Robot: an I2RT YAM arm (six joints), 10 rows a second.
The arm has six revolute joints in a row. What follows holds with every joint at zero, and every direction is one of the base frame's.
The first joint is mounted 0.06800 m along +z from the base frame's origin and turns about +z.
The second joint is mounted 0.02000 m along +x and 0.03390 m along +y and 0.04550 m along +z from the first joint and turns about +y.
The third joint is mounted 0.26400 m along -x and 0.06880 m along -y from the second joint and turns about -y.
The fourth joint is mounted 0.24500 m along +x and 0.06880 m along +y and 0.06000 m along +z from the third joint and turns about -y.
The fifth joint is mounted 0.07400 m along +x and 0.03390 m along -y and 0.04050 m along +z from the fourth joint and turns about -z.
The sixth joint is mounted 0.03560 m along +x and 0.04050 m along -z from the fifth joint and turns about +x.
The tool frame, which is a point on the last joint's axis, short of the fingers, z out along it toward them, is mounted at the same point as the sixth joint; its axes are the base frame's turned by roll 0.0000, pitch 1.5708 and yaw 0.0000 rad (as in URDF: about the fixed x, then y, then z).
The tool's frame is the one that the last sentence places.
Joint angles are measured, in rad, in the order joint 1, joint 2, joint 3, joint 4, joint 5, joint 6. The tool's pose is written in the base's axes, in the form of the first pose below.
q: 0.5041, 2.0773, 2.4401, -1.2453, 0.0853, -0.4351
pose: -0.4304 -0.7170 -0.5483 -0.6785 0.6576 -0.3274 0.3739 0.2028 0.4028
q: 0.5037, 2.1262, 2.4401, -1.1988, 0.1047, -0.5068
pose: -0.3877 -0.7648 -0.5145 -0.6980 0.6082 -0.3781 0.3898 0.2106 0.3859
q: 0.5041, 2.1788, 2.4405, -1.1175, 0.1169, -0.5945
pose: -0.3165 -0.8099 -0.4938 -0.7123 0.5467 -0.4402 0.4080 0.2203 0.3690
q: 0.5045, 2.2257, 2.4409, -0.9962, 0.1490, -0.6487
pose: -0.2581 -0.8250 -0.5028 -0.6797 0.5249 -0.5124 0.4270 0.2298 0.3569
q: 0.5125, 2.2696, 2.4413, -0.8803, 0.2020, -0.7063
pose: -0.2059 -0.8454 -0.4929 -0.6326 0.4993 -0.5921 0.4424 0.2407 0.3457
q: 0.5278, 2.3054, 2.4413, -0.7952, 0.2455, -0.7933
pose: -0.1414 -0.8826 -0.4484 -0.6034 0.4359 -0.6677 0.4513 0.2531 0.3356
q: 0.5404, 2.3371, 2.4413, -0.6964, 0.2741, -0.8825
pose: -0.0703 -0.9092 -0.4104 -0.5619 0.3760 -0.7368 0.4597 0.2646 0.3284
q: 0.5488, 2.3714, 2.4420, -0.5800, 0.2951, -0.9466
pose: -0.0139 -0.9185 -0.3952 -0.5027 0.3481 -0.7913 0.4695 0.2749 0.3218
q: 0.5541, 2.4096, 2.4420, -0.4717, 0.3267, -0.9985
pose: 0.0154 -0.9267 -0.3754 -0.4402 0.3308 -0.8348 0.4795 0.2833 0.3120
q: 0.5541, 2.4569, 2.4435, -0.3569, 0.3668, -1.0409
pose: 0.0230 -0.9330 -0.3592 -0.3701 0.3258 -0.8700 0.4916 0.2892 0.2984
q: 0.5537, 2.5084, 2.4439, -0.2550, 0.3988, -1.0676
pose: 0.0210 -0.9362 -0.3510 -0.3165 0.3268 -0.8905 0.5028 0.2946 0.2803
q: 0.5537, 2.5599, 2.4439, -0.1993, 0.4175, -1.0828
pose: 0.0113 -0.9423 -0.3347 -0.3046 0.3156 -0.8987 0.5113 0.2991 0.2568
